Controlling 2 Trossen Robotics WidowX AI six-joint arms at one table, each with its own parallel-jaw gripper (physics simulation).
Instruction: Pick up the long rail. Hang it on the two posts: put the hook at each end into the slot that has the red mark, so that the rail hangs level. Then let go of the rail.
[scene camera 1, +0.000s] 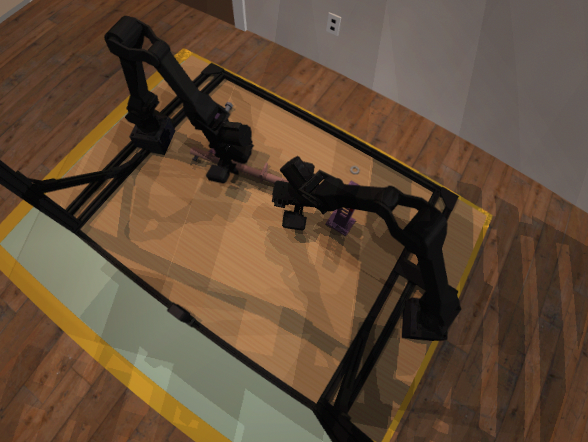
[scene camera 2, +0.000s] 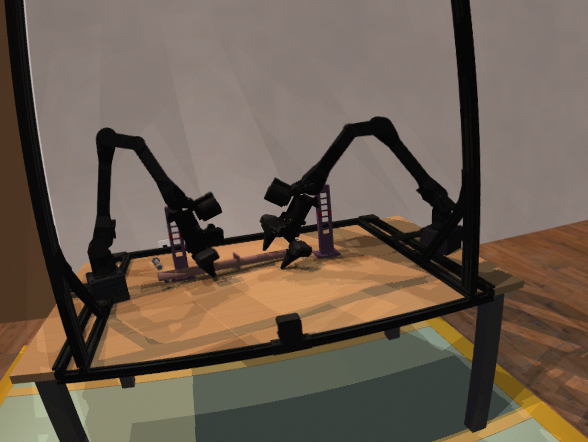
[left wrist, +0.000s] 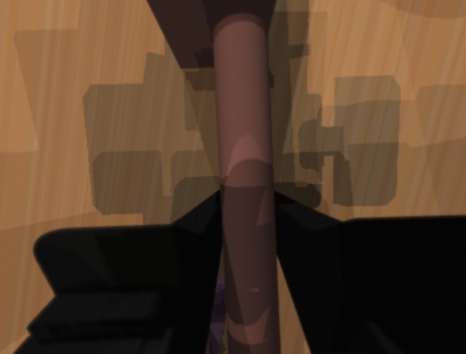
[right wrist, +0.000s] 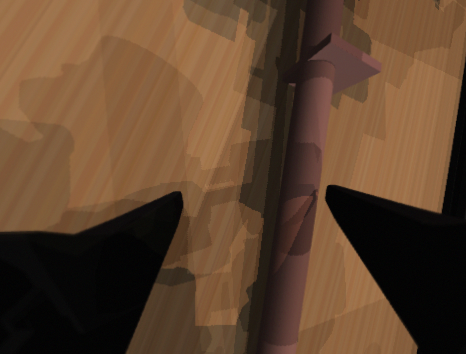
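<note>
There's a long pink rail here that's still resting on the table, and my left gripper is gripping it. You'd find that left gripper in scene camera 1 too, and in the left wrist view. My right gripper is in sight as well, and both scene camera 1 and the right wrist view show it too.
</note>
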